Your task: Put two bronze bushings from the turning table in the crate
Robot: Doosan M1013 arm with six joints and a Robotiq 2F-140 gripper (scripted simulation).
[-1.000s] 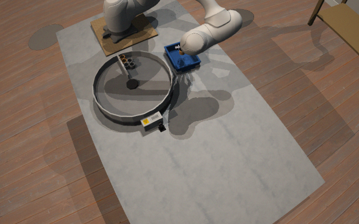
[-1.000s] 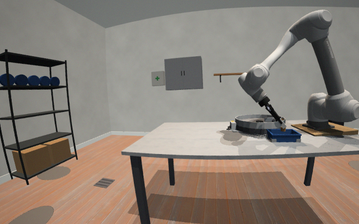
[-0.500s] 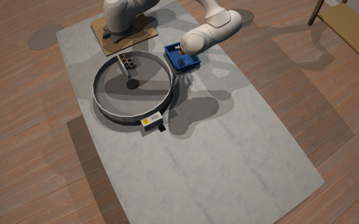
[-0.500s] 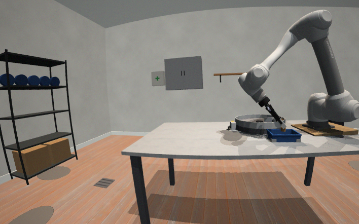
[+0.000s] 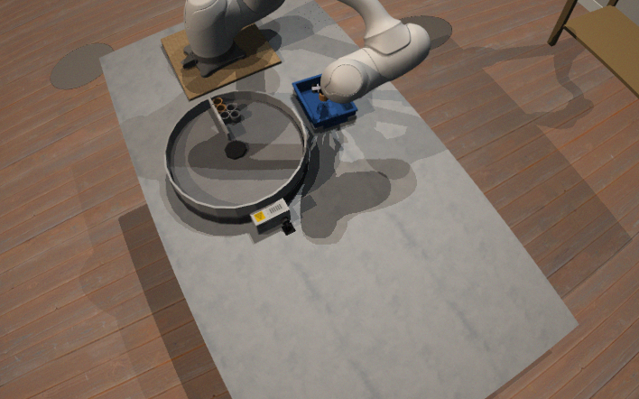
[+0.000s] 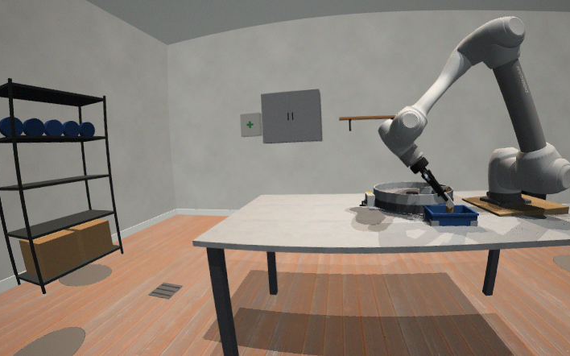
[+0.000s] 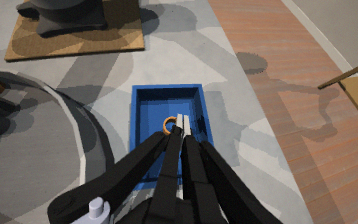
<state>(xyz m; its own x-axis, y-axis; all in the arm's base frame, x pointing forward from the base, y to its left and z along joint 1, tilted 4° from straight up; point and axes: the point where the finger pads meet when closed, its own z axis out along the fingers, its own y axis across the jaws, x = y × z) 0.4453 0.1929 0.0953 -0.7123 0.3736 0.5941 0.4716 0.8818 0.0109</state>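
My hand is 70 mm above the blue crate, 20 mm past it and 10 mm to the left of it. From my hand the other things lie so: round grey turning table (340 mm to the right, 40 mm below, 10 mm ahead).
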